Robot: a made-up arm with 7 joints.
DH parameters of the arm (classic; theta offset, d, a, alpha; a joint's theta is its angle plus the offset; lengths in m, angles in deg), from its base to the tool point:
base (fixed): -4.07 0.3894 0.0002 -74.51
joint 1: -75.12 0.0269 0.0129 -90
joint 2: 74 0.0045 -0.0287 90
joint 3: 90 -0.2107 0.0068 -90
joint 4: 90 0.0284 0.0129 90
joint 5: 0 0.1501 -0.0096 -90
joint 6: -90 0.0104 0.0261 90
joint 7: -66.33 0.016 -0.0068 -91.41
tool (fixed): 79.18 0.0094 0 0
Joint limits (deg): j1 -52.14..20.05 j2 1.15..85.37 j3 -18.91..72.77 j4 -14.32..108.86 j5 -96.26..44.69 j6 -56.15..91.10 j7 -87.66..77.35
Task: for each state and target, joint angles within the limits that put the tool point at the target. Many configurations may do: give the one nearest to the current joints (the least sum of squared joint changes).
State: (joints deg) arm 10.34 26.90 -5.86 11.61 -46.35 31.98 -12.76
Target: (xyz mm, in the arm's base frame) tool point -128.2 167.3 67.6
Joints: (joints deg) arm 20.05 12.32 1.55 54.71 -50.04 58.10 -9.44
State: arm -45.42 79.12 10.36 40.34 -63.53 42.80 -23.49
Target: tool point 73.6 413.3 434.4
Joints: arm -31.05 84.41 15.69 73.06 -63.93 62.00 -20.97
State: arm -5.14 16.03 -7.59 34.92 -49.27 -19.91 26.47
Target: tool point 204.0 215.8 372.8
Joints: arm -25.29 43.28 5.29 -4.84 -40.10 -26.26 26.56
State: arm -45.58 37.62 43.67 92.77 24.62 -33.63 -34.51
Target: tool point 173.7 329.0 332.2
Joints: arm -42.03 48.75 46.61 62.24 25.07 -56.15 -33.00
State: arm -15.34 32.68 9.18 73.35 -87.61 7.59 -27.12
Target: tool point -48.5 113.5 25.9
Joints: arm -17.22 5.30 17.74 102.85 -92.10 8.16 -22.71
